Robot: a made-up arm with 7 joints. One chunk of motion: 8 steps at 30 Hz.
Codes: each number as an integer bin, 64 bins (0 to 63) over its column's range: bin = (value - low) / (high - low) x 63, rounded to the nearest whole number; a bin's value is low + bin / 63 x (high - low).
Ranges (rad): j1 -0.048..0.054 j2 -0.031..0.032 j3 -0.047..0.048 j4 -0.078..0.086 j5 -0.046..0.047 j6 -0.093..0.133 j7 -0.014..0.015
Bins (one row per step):
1: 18 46 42 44 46 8 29
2: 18 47 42 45 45 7 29
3: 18 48 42 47 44 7 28
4: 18 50 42 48 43 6 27
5: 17 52 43 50 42 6 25
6: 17 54 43 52 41 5 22
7: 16 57 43 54 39 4 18
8: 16 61 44 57 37 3 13
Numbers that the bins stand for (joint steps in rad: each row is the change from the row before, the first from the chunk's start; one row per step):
1: -0.01886 0.01500 0.01633 0.03654 0.02190 -0.06430 -0.00065
2: -0.01886 0.01600 0.01633 0.03914 0.02043 -0.06789 -0.00065
3: -0.01886 0.01700 0.01633 0.04435 0.01895 -0.06789 -0.00111
4: -0.01886 0.01900 0.01633 0.04695 0.01748 -0.07148 -0.00157
5: -0.02048 0.02100 0.01784 0.05216 0.01600 -0.07148 -0.00249
6: -0.02048 0.02300 0.01784 0.05737 0.01452 -0.07506 -0.00387
7: -0.02210 0.02600 0.01784 0.06257 0.01157 -0.07865 -0.00571
8: -0.02210 0.03000 0.01935 0.07038 0.00862 -0.08224 -0.00802

